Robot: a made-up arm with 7 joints. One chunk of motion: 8 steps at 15 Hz.
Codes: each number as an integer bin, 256 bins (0 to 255) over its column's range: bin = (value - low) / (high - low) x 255, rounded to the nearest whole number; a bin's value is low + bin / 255 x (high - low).
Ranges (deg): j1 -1.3..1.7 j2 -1..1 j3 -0.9..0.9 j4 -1..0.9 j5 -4..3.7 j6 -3.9..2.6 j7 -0.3..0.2
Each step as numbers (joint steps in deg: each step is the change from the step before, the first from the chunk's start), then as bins.
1 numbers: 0.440 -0.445 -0.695 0.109 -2.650 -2.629 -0.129
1 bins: 148 71 29 149 45 50 87
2 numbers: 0.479 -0.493 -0.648 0.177 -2.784 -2.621 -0.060
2 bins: 151 65 36 158 40 50 122
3 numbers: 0.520 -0.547 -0.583 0.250 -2.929 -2.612 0.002
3 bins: 155 58 45 168 35 51 154
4 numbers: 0.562 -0.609 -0.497 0.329 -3.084 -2.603 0.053
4 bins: 158 50 57 178 30 51 180
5 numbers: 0.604 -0.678 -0.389 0.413 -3.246 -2.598 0.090
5 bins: 162 41 72 190 25 51 199
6 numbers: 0.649 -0.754 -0.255 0.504 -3.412 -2.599 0.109
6 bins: 166 31 91 202 19 51 209
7 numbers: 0.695 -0.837 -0.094 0.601 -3.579 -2.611 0.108
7 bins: 170 21 114 215 14 51 208
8 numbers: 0.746 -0.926 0.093 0.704 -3.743 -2.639 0.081
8 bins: 174 9 141 229 9 49 194
